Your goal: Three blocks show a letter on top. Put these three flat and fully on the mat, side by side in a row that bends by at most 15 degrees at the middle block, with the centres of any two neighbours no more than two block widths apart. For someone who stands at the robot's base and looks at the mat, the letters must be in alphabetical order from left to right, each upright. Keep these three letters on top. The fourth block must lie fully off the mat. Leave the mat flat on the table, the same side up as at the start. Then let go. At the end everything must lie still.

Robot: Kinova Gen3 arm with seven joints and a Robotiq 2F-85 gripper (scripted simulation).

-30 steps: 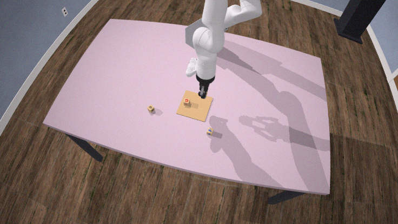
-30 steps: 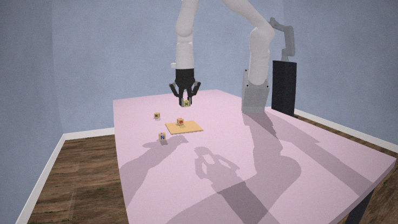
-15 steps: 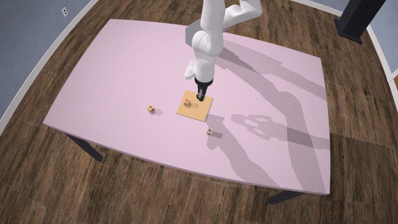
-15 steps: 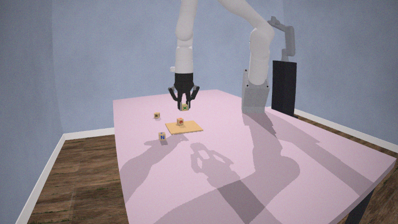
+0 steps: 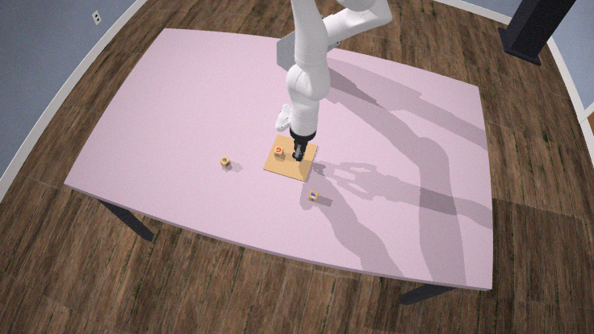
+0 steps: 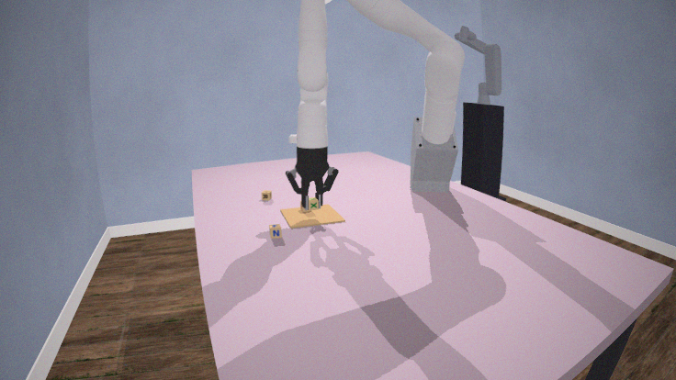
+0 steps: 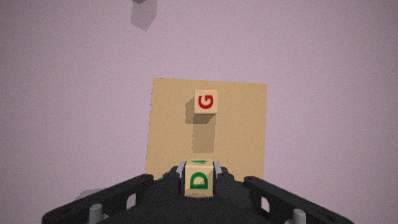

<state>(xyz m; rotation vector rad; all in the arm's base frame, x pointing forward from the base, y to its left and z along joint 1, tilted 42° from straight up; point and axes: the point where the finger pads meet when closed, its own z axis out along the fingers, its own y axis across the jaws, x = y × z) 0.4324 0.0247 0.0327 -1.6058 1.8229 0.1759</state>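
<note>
Right now my hand is 10 mm past the tan mat, 30 mm to the left of it and 50 mm above it. The rest, counted from my hand: blue N block (110 mm ahead, 70 mm to the left, 40 mm below); then green D block (10 mm below).
</note>
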